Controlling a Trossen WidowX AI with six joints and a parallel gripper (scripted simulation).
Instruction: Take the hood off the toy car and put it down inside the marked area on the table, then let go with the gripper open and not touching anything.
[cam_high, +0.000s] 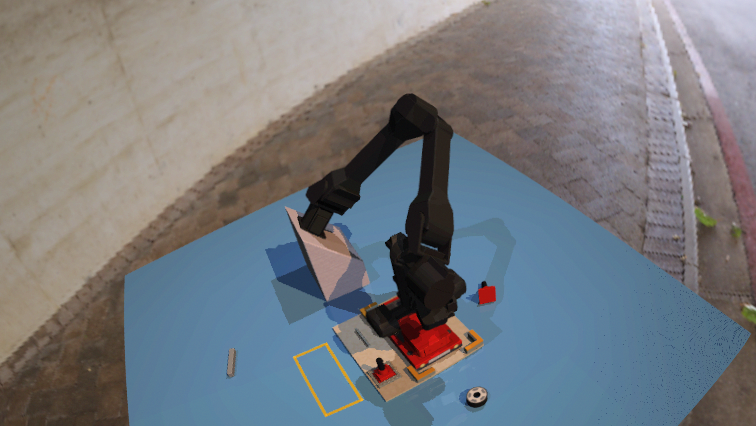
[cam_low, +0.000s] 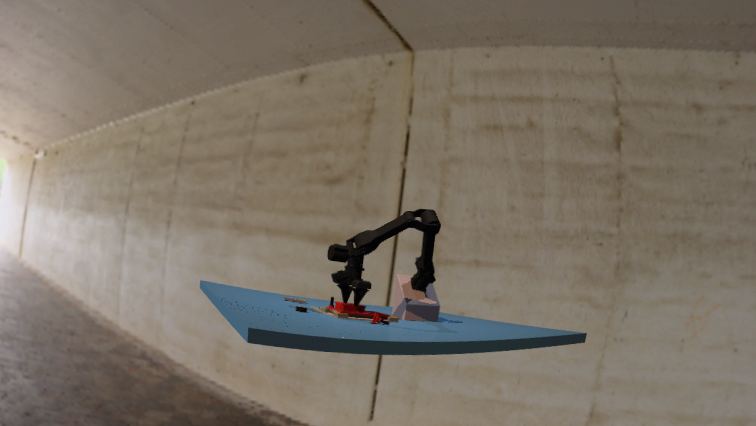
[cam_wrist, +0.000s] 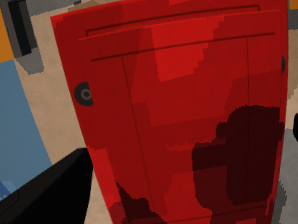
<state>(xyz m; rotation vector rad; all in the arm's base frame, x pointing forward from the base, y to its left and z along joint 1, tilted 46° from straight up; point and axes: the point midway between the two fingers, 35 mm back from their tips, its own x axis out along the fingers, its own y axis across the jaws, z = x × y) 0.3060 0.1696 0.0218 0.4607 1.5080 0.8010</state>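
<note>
My gripper tip is now right at the hood. From my gripper tip the other things lie so: wheel (19 cm ahead, 4 cm to the left, 4 cm below).
</note>
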